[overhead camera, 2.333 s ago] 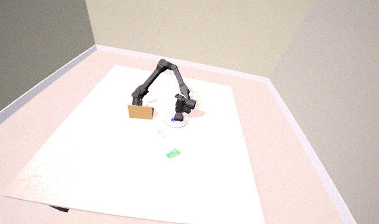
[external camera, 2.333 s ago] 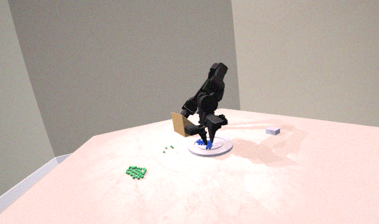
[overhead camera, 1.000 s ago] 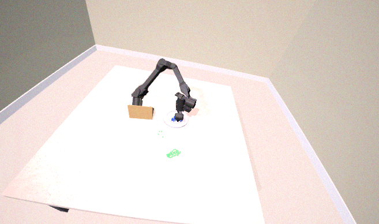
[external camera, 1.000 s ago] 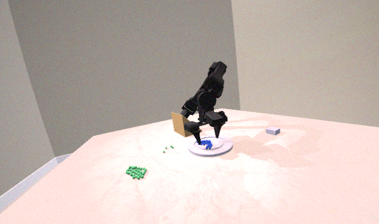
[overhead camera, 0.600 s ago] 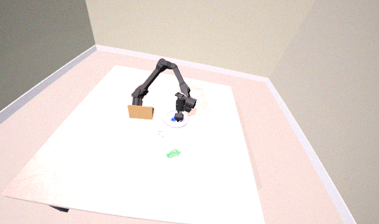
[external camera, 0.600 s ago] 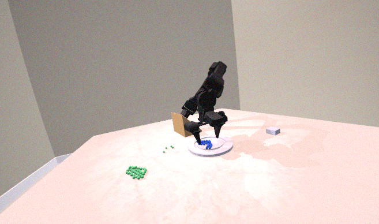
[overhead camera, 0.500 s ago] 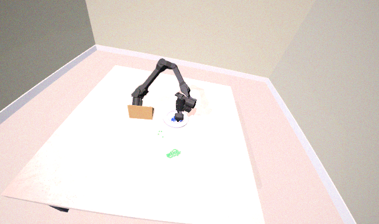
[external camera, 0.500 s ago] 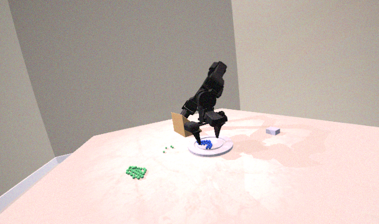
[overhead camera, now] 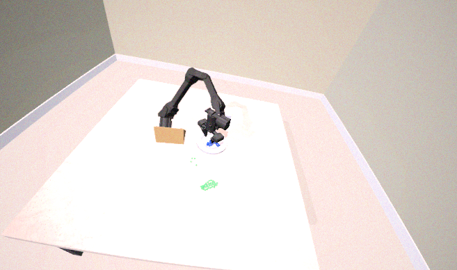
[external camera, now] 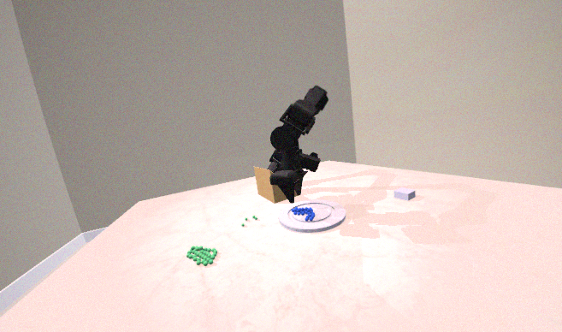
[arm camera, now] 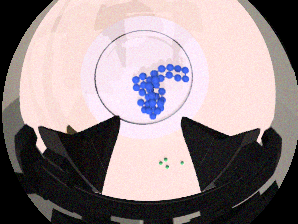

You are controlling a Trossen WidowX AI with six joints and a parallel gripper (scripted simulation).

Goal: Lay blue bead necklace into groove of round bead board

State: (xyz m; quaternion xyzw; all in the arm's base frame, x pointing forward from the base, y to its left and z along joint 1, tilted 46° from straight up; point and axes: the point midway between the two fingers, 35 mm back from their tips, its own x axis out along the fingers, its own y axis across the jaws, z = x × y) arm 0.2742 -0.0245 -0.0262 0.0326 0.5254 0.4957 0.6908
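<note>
Now: gripper tip 2 cm short of the round white bead board, 3 cm to the right of it and 5 cm above it. Round my gripper tip: small grey block (13 cm ahead, 33 cm to the left, 5 cm below).
</note>
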